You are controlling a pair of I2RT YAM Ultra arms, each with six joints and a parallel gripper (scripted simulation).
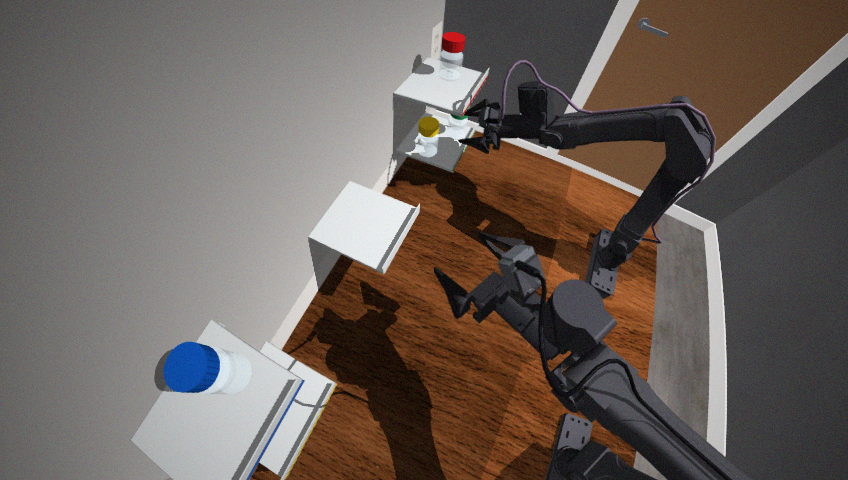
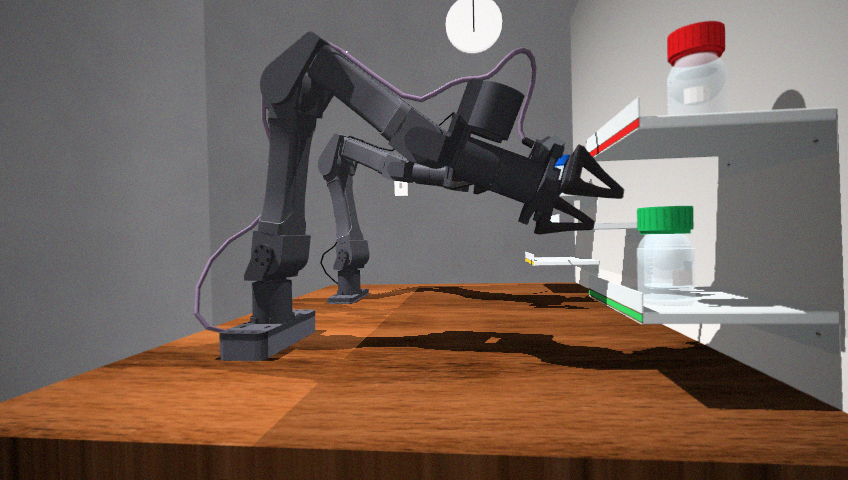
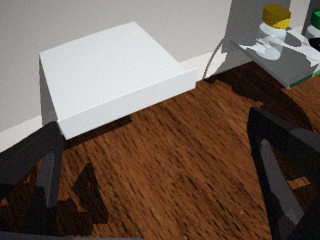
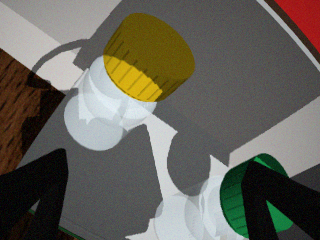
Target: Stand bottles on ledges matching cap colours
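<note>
My right gripper is now 90 mm short of the yellow-capped bottle, 60 mm above it and 20 mm to the right of it. From my right hand the other things lie so: red-capped bottle (130 mm above, 80 mm to the right, 80 mm ahead); then green-capped bottle (90 mm to the right, 60 mm below, 40 mm ahead); then wall (340 mm to the left, 240 mm above, 200 mm ahead).
</note>
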